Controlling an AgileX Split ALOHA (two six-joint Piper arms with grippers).
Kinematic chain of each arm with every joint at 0, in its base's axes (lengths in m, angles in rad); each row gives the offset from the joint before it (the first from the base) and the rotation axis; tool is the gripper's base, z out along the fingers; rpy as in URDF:
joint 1: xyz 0 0 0.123 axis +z
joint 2: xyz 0 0 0 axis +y
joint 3: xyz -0.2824 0 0.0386 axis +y
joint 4: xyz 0.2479 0 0.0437 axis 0.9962 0 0.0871
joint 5: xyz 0 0 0 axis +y
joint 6: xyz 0.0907 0 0.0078 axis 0.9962 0 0.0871
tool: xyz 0 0 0 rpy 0 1.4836 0
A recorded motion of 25 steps. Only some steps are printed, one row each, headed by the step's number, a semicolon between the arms.
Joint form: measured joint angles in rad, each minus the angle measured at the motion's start. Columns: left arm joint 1, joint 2, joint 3, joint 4, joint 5, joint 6; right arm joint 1, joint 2, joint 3, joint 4, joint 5, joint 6.
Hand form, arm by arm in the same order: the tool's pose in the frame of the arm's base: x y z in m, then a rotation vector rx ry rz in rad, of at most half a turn. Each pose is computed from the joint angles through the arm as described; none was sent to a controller.
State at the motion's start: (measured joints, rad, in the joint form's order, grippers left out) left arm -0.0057 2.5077 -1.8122 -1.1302 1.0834 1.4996; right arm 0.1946 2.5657 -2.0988 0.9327 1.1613 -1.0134
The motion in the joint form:
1: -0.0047 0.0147 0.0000 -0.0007 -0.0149 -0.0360; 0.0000 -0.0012 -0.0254 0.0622 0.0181 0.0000
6: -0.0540 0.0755 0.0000 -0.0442 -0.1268 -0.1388; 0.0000 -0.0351 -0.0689 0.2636 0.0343 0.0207
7: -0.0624 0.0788 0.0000 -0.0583 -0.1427 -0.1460; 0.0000 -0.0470 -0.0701 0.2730 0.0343 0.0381
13: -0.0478 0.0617 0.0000 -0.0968 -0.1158 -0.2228; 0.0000 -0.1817 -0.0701 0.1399 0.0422 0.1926
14: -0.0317 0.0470 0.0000 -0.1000 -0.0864 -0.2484; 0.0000 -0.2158 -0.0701 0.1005 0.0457 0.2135
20: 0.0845 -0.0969 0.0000 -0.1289 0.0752 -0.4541; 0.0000 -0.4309 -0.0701 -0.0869 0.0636 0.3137
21: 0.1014 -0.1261 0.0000 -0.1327 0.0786 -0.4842; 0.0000 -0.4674 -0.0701 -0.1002 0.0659 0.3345
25: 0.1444 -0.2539 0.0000 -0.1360 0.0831 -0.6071; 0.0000 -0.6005 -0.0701 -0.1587 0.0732 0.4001
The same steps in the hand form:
1: 0.4837 -0.0773 0.0739 0.9596 2.2074 -1.0076; 0.4938 0.1693 0.1236 -0.9997 2.3065 1.1257
6: 0.4857 -0.0978 0.0431 0.7881 2.3188 -1.0071; 0.4991 0.1788 0.1674 -0.8529 2.1423 1.2983
7: 0.4863 -0.1016 0.0417 0.7658 2.3218 -1.0053; 0.4988 0.1790 0.1746 -0.8339 2.1366 1.3091
13: 0.4887 -0.0969 0.0531 0.6422 2.3336 -1.0783; 0.4863 0.1719 0.2344 -0.8317 2.1961 1.1969
14: 0.4892 -0.0905 0.0615 0.6129 2.3307 -1.1109; 0.4820 0.1695 0.2488 -0.8487 2.2015 1.1522
20: 0.4894 -0.0410 0.1390 0.3897 2.2817 -1.2744; 0.4460 0.1533 0.3405 -0.9053 2.1693 0.9054
21: 0.4892 -0.0331 0.1536 0.3530 2.2687 -1.2710; 0.4380 0.1510 0.3565 -0.8971 2.1552 0.8856
25: 0.4822 -0.0134 0.2153 0.2481 2.2160 -1.2501; 0.4048 0.1410 0.4115 -0.8732 2.0989 0.7992

